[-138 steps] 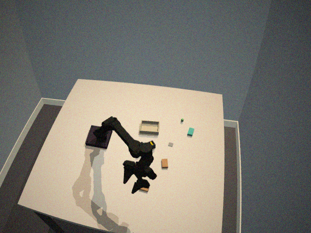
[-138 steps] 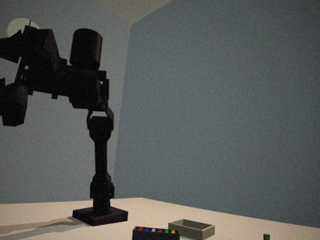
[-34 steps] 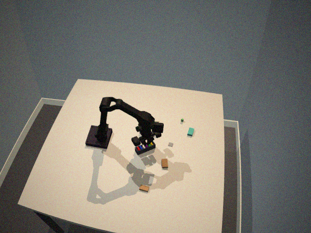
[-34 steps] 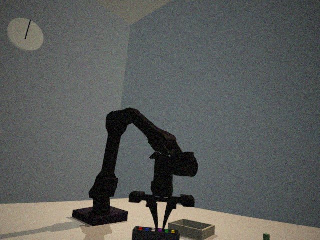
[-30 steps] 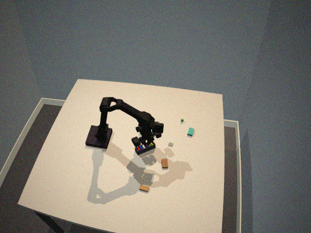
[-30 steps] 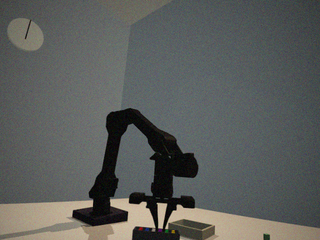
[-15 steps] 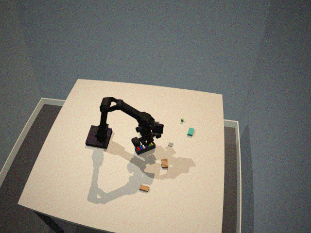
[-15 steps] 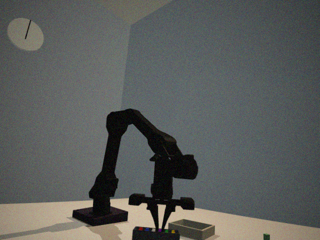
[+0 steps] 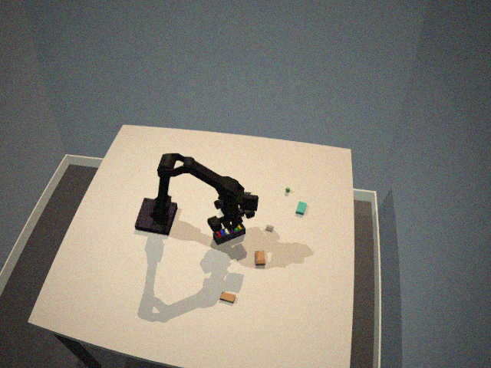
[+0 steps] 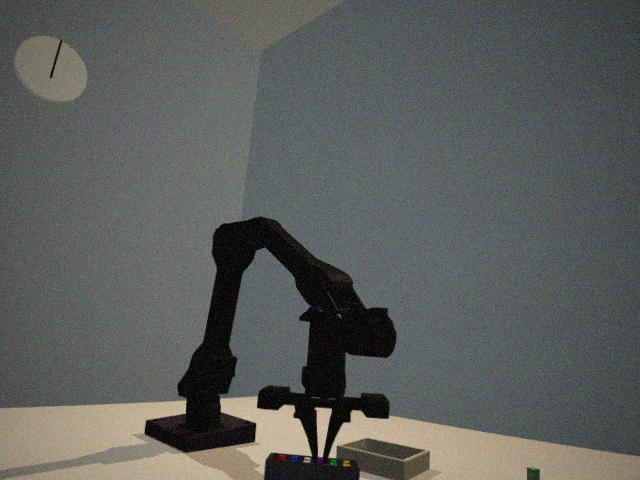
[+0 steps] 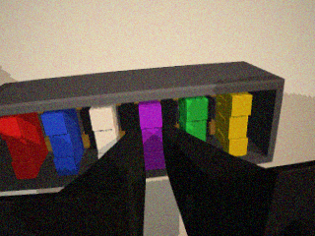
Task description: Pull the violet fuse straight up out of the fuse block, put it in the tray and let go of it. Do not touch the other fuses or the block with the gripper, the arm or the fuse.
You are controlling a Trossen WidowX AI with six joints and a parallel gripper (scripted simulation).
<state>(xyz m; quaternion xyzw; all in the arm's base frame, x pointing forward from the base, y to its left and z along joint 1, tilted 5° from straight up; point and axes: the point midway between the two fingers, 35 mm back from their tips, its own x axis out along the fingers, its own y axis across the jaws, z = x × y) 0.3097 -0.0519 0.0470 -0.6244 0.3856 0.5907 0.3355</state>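
My gripper tip is 2 cm short of the green fuse, 1 cm to the right of it and 1 cm above it. Round my gripper tip: yellow fuse (3 cm ahead, 2 cm to the left, 1 cm below); then violet fuse (1 cm below); then white fuse (2 cm behind, 1 cm to the right, 1 cm below).
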